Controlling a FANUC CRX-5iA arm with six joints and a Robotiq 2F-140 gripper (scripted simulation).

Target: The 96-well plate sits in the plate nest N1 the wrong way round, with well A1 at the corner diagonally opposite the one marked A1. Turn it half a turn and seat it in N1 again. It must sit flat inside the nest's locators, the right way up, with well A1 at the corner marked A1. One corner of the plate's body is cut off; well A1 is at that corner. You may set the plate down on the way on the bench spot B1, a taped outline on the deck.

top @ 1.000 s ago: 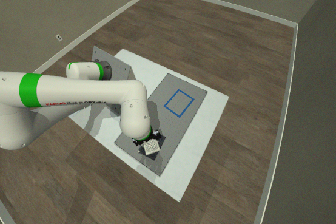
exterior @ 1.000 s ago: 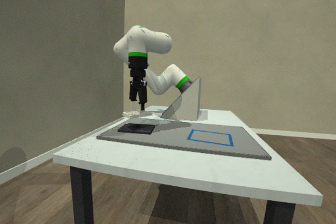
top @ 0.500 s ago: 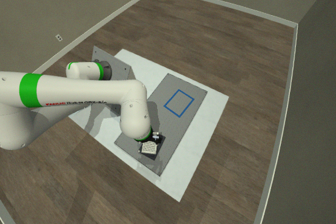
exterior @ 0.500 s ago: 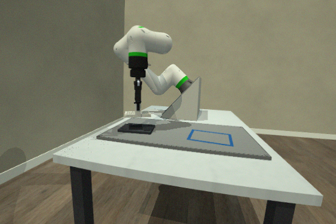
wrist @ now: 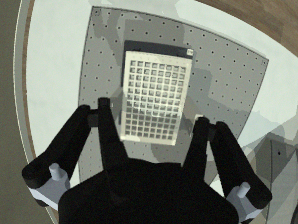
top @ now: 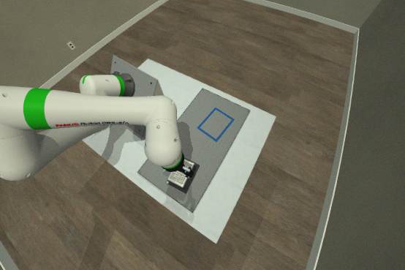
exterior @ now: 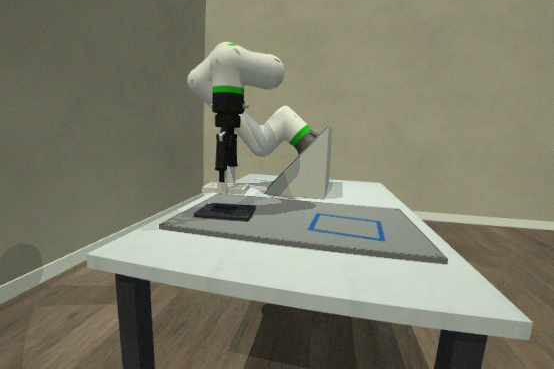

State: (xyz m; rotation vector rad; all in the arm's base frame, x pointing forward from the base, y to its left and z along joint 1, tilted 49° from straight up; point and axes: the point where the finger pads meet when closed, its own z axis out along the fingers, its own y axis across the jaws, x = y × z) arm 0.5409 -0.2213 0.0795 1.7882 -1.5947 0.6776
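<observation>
The white 96-well plate is 20 mm below my hand. The rest, counted from my hand: white A1 corner mark: 90 mm below, 80 mm to the right, 40 mm behind; then dark plate nest N1: 100 mm below.
</observation>
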